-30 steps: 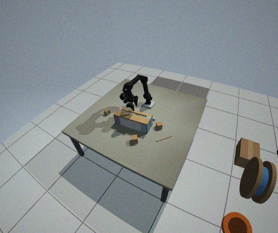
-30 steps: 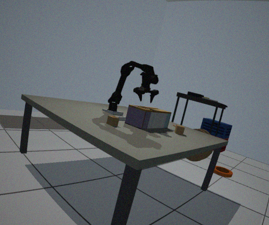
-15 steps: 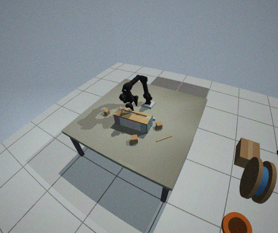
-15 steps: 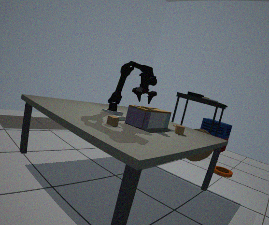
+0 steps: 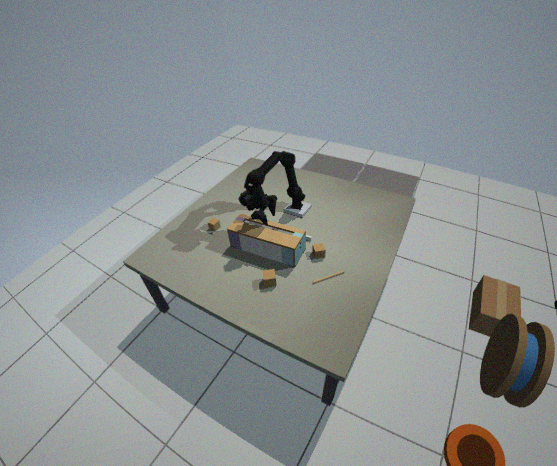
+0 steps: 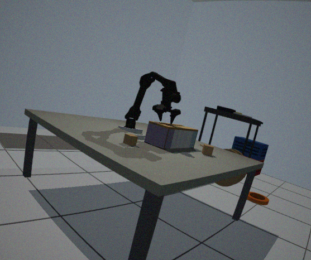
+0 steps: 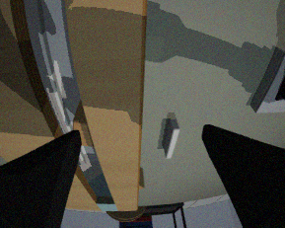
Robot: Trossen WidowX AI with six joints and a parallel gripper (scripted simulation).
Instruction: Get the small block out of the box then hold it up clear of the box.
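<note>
My gripper tip is 4 cm short of the box, 1 cm to the right of it and 7 cm above it. Also, from my gripper tip: thin wooden stick: 18 cm ahead, 36 cm to the left, 13 cm below; small tan block: 5 cm ahead, 3 cm to the left, 5 cm below.
</note>
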